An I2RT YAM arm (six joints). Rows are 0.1 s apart.
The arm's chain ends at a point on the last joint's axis. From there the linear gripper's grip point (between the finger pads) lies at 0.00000 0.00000 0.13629 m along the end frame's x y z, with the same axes.
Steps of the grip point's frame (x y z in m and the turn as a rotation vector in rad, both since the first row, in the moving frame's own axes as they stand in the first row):
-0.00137, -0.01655, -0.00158, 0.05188, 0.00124, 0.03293
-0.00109, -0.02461, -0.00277, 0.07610, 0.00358, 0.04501
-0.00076, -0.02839, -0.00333, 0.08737, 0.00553, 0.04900
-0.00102, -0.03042, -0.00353, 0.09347, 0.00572, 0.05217
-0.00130, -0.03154, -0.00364, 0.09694, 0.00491, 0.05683
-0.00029, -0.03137, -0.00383, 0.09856, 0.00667, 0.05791
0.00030, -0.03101, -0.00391, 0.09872, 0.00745, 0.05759
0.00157, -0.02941, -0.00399, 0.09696, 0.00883, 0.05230
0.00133, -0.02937, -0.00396, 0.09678, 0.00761, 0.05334
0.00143, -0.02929, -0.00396, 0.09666, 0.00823, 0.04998
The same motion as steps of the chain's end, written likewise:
-0.00166, -0.00949, -0.00140, 0.05188, 0.00124, 0.03293
-0.00181, -0.01426, -0.00237, 0.07610, 0.00358, 0.04501
-0.00180, -0.01652, -0.00281, 0.08737, 0.00553, 0.04900
-0.00213, -0.01773, -0.00293, 0.09347, 0.00572, 0.05217
-0.00234, -0.01837, -0.00300, 0.09694, 0.00491, 0.05683
-0.00159, -0.01799, -0.00317, 0.09856, 0.00667, 0.05791
-0.00110, -0.01761, -0.00324, 0.09872, 0.00745, 0.05759
0.00002, -0.01625, -0.00334, 0.09696, 0.00883, 0.05230
-0.00006, -0.01623, -0.00332, 0.09678, 0.00761, 0.05334
-0.00002, -0.01617, -0.00332, 0.09666, 0.00823, 0.04998

